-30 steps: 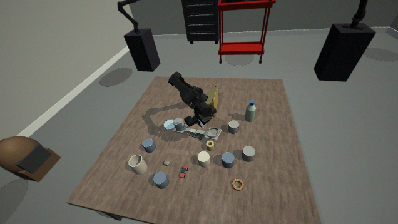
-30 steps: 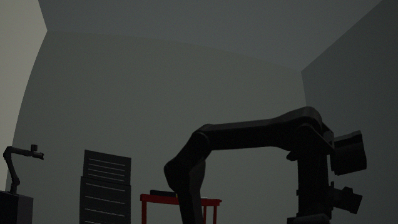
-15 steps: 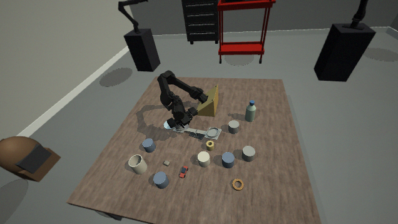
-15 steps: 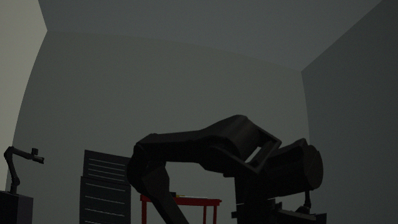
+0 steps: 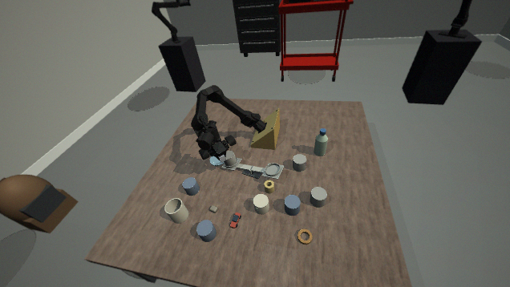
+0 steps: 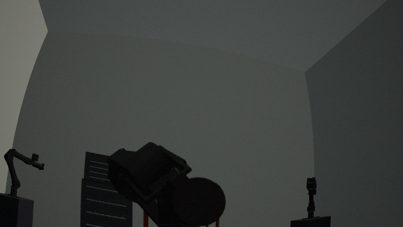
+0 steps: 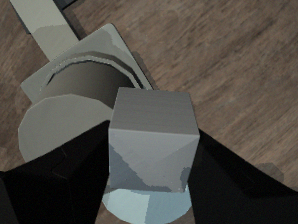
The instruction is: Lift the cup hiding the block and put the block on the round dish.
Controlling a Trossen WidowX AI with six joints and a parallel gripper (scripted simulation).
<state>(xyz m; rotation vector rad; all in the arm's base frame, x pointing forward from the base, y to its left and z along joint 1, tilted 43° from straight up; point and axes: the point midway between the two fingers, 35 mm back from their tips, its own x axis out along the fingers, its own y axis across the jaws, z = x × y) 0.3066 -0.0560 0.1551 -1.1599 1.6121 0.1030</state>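
My gripper tip is 110 mm above the pale blue round dish, 80 mm to the left of it and 80 mm past it. Round my gripper tip: grey block: 10 mm above; then toy car: 270 mm ahead, 150 mm to the left, 100 mm below; then small balance: 150 mm to the left, 90 mm below, 20 mm behind.
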